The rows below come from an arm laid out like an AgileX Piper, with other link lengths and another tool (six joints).
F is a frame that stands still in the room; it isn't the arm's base.
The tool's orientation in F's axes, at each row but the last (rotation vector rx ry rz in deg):
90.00 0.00 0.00
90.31 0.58 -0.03
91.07 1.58 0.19
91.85 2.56 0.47
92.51 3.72 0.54
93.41 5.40 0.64
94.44 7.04 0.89
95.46 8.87 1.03
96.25 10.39 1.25
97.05 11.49 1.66
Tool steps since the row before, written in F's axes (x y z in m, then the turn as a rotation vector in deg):
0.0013 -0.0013 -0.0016 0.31 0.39 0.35
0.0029 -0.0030 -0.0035 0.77 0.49 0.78
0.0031 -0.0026 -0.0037 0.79 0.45 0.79
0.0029 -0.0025 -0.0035 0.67 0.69 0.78
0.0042 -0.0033 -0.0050 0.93 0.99 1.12
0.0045 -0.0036 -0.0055 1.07 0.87 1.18
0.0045 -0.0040 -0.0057 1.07 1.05 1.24
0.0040 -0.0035 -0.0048 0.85 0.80 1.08
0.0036 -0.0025 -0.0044 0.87 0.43 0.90
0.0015 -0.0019 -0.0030 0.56 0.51 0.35
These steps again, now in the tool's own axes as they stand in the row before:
0.0013 -0.0016 0.0013 0.31 0.35 -0.39
0.0029 -0.0035 0.0030 0.77 0.78 -0.49
0.0031 -0.0036 0.0027 0.79 0.79 -0.45
0.0029 -0.0033 0.0027 0.68 0.77 -0.69
0.0042 -0.0047 0.0037 0.94 1.11 -1.00
0.0045 -0.0050 0.0042 1.07 1.18 -0.87
0.0045 -0.0050 0.0048 1.08 1.23 -1.05
0.0040 -0.0041 0.0044 0.85 1.07 -0.81
0.0036 -0.0037 0.0034 0.83 0.94 -0.43
0.0015 -0.0026 0.0025 0.59 0.35 -0.47

